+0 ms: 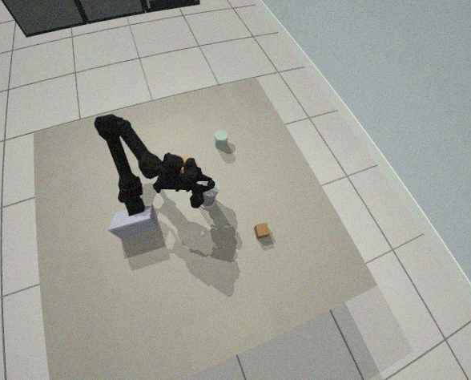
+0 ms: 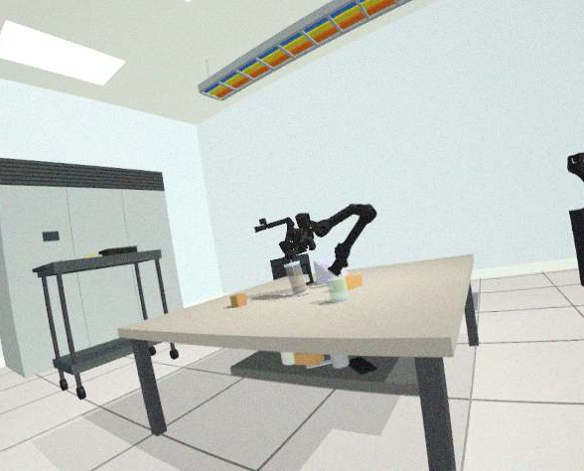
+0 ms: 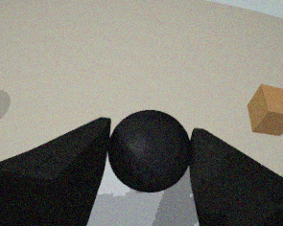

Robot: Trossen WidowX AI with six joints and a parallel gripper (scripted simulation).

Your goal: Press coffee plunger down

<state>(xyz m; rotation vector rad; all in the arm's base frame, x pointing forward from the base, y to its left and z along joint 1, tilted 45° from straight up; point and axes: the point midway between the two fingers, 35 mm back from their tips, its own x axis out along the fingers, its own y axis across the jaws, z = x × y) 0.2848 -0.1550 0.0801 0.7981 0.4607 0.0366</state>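
Right now my gripper tip is 9 cm above the coffee press, 3 cm past it and 2 cm to the right of it. The rest, counted from my gripper tip: pale green cup 28 cm to the left, 15 cm ahead, 14 cm below; orange cube 21 cm to the right, 16 cm below, 14 cm ahead.
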